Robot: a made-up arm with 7 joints. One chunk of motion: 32 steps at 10 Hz.
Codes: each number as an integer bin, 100 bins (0 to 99) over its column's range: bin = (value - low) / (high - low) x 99, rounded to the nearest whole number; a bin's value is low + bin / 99 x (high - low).
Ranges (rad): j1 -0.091..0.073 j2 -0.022..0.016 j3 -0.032..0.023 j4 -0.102..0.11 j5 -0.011..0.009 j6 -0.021..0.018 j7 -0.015..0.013
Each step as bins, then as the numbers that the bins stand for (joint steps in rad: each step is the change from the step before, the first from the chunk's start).
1 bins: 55 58 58 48 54 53 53
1 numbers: 0.00011 0.00026 0.00022 0.00079 -0.00009 -0.00012 -0.00001
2 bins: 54 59 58 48 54 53 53
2 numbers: -0.00155 0.00065 0.00022 0.00079 -0.00009 -0.00012 -0.00001
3 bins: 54 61 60 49 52 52 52
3 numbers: -0.00155 0.00141 0.00133 0.00293 -0.00049 -0.00052 -0.00029
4 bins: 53 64 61 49 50 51 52
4 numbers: -0.00320 0.00257 0.00189 0.00293 -0.00090 -0.00091 -0.00029
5 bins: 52 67 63 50 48 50 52
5 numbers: -0.00486 0.00372 0.00300 0.00507 -0.00130 -0.00130 -0.00029
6 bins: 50 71 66 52 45 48 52
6 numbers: -0.00817 0.00525 0.00467 0.00935 -0.00191 -0.00209 -0.00029
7 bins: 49 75 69 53 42 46 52
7 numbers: -0.00983 0.00679 0.00633 0.01149 -0.00252 -0.00288 -0.00029
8 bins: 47 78 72 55 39 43 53
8 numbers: -0.01314 0.00794 0.00800 0.01578 -0.00312 -0.00406 -0.00001
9 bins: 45 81 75 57 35 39 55
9 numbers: -0.01645 0.00909 0.00967 0.02006 -0.00393 -0.00564 0.00056
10 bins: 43 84 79 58 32 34 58
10 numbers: -0.01977 0.01024 0.01189 0.02220 -0.00454 -0.00761 0.00140
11 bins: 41 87 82 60 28 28 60
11 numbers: -0.02308 0.01139 0.01356 0.02648 -0.00534 -0.00997 0.00197
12 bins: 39 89 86 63 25 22 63
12 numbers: -0.02639 0.01216 0.01578 0.03291 -0.00595 -0.01233 0.00282
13 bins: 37 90 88 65 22 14 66
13 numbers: -0.02971 0.01255 0.01689 0.03719 -0.00656 -0.01548 0.00367
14 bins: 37 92 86 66 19 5 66
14 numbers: -0.02971 0.01331 0.01578 0.03933 -0.00716 -0.01903 0.00367
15 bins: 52 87 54 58 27 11 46
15 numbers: -0.00486 0.01139 -0.00200 0.02220 -0.00555 -0.01667 -0.00199
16 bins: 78 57 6 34 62 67 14
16 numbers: 0.03821 -0.00012 -0.02867 -0.02919 0.00153 0.00539 -0.01104
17 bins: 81 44 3 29 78 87 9
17 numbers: 0.04318 -0.00511 -0.03033 -0.03990 0.00476 0.01327 -0.01245
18 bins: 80 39 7 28 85 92 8
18 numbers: 0.04153 -0.00703 -0.02811 -0.04204 0.00617 0.01524 -0.01274
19 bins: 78 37 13 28 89 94 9
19 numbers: 0.03821 -0.00780 -0.02478 -0.04204 0.00698 0.01603 -0.01245
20 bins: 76 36 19 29 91 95 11
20 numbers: 0.03490 -0.00818 -0.02144 -0.03990 0.00738 0.01642 -0.01189
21 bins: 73 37 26 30 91 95 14
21 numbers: 0.02993 -0.00780 -0.01756 -0.03776 0.00738 0.01642 -0.01104
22 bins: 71 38 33 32 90 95 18
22 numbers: 0.02662 -0.00741 -0.01367 -0.03347 0.00718 0.01642 -0.00991
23 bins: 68 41 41 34 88 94 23
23 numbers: 0.02165 -0.00626 -0.00922 -0.02919 0.00678 0.01603 -0.00849
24 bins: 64 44 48 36 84 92 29
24 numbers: 0.01502 -0.00511 -0.00533 -0.02491 0.00597 0.01524 -0.00680
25 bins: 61 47 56 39 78 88 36
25 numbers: 0.01005 -0.00396 -0.00089 -0.01848 0.00476 0.01367 -0.00482
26 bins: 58 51 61 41 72 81 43
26 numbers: 0.00508 -0.00242 0.00189 -0.01420 0.00355 0.01091 -0.00284
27 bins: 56 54 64 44 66 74 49
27 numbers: 0.00177 -0.00127 0.00356 -0.00778 0.00233 0.00815 -0.00114
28 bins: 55 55 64 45 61 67 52
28 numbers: 0.00011 -0.00089 0.00356 -0.00564 0.00132 0.00539 -0.00029
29 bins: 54 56 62 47 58 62 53
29 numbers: -0.00155 -0.00051 0.00244 -0.00135 0.00072 0.00342 -0.00001
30 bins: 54 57 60 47 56 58 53
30 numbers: -0.00155 -0.00012 0.00133 -0.00135 0.00031 0.00185 -0.00001
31 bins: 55 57 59 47 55 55 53
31 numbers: 0.00011 -0.00012 0.00078 -0.00135 0.00011 0.00067 -0.00001
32 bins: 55 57 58 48 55 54 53
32 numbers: 0.00011 -0.00012 0.00022 0.00079 0.00011 0.00027 -0.00001
